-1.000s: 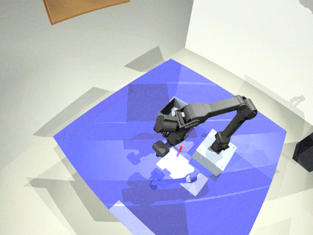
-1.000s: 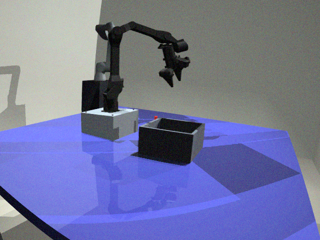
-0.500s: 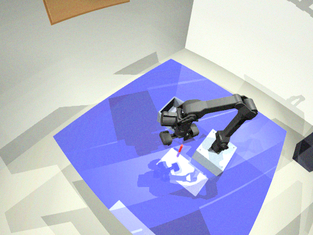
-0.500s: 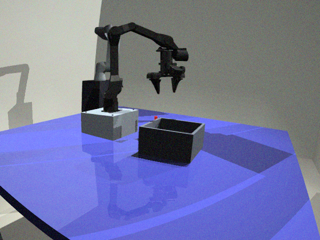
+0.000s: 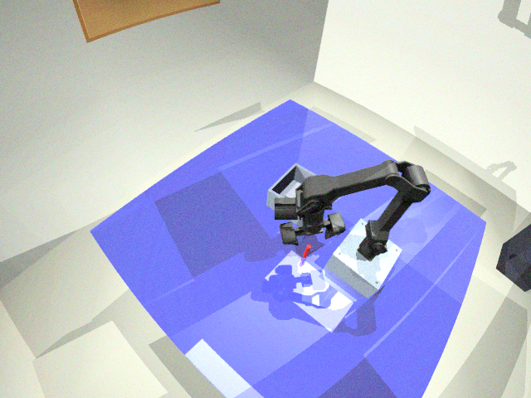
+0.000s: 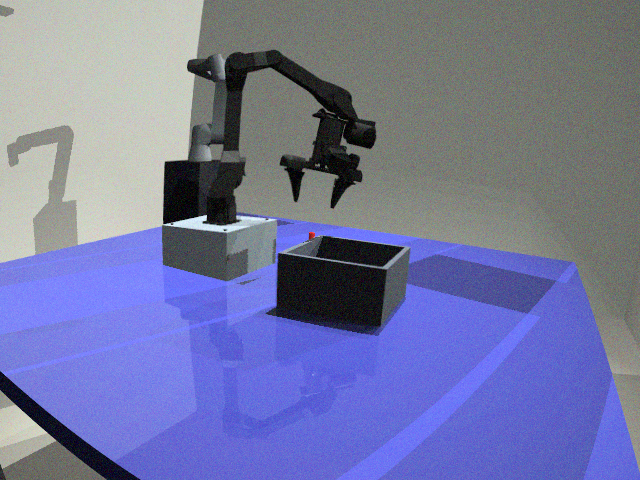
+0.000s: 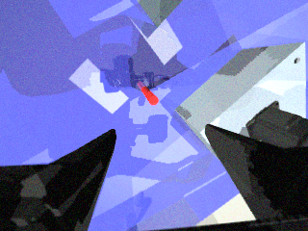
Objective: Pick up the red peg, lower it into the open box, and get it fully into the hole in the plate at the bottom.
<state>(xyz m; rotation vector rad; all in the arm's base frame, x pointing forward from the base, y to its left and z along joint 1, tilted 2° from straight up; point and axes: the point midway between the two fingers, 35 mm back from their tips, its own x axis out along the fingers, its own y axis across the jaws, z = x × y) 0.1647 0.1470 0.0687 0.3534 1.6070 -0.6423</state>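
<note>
Right now my gripper tip is 10 cm above the red peg, 1 cm to the left of it and 1 cm short of it. Also, from my gripper tip: pale plate 18 cm to the right, 18 cm ahead, 10 cm below; grey box 18 cm to the right, 18 cm ahead, 11 cm below.
</note>
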